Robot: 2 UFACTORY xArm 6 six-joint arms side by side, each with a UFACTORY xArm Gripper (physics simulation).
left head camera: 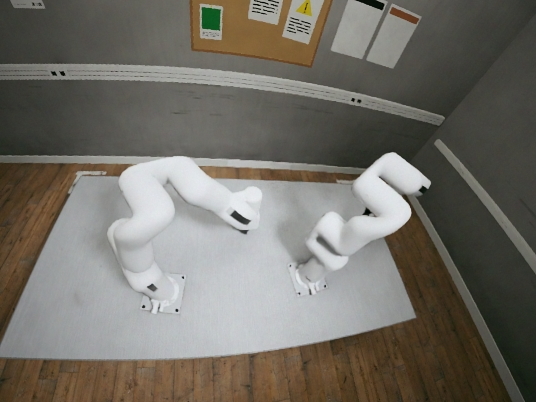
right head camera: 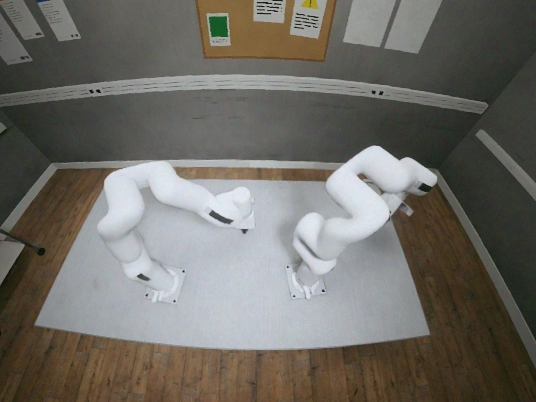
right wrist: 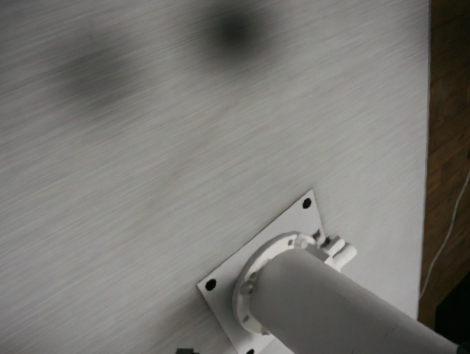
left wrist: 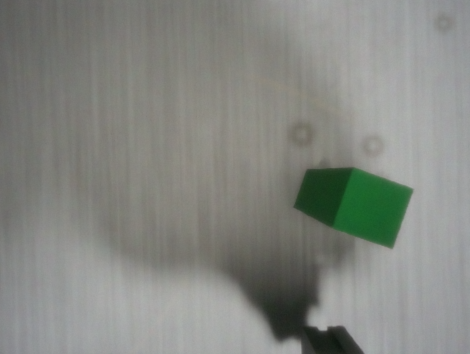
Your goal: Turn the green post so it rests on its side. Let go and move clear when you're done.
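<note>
The green post (left wrist: 357, 205) stands upright on the grey table top (left wrist: 100, 310) in the left wrist view, with its lit top and one darker side showing. In both head camera views it does not show; the left arm's wrist is over that area. My left gripper (left wrist: 327, 341) (left head camera: 244, 232) (right head camera: 244, 231) is shut and empty, low over the table. Its dark fingertips are at the bottom edge of the left wrist view, apart from the post. My right gripper is open and empty, far from the post; one dark fingertip (right wrist: 185, 351) shows at the right wrist view's bottom edge.
The right arm (left head camera: 380, 220) (right head camera: 350, 205) is folded at the right side of the table. Its base plate (right wrist: 280, 225) shows in the right wrist view, near a table edge. The left arm (left head camera: 145, 200) (right head camera: 125, 205) arches over the table's left part.
</note>
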